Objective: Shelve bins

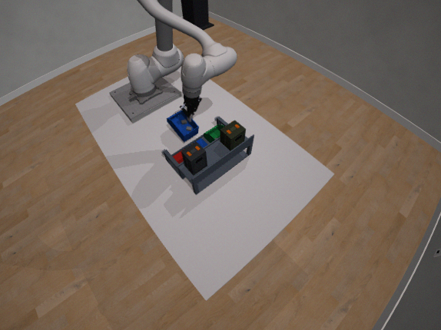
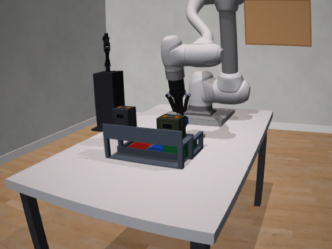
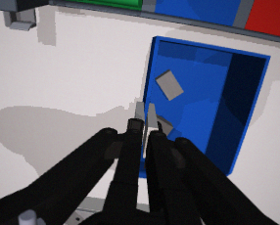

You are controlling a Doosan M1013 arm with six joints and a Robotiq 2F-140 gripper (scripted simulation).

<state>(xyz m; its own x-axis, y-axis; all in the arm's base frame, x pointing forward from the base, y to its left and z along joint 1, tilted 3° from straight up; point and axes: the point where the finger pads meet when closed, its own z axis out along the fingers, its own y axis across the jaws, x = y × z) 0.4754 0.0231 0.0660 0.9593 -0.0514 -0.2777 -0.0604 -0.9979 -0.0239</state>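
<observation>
The blue bin lies 2 cm behind my hand, 5 cm to the right of it and 4 cm below it. The rest, counted from my hand: green bin 18 cm ahead, 6 cm to the left, 8 cm below; red mark 17 cm ahead, 17 cm to the right, 11 cm below; blue mark 17 cm ahead, 6 cm to the right, 11 cm below.
</observation>
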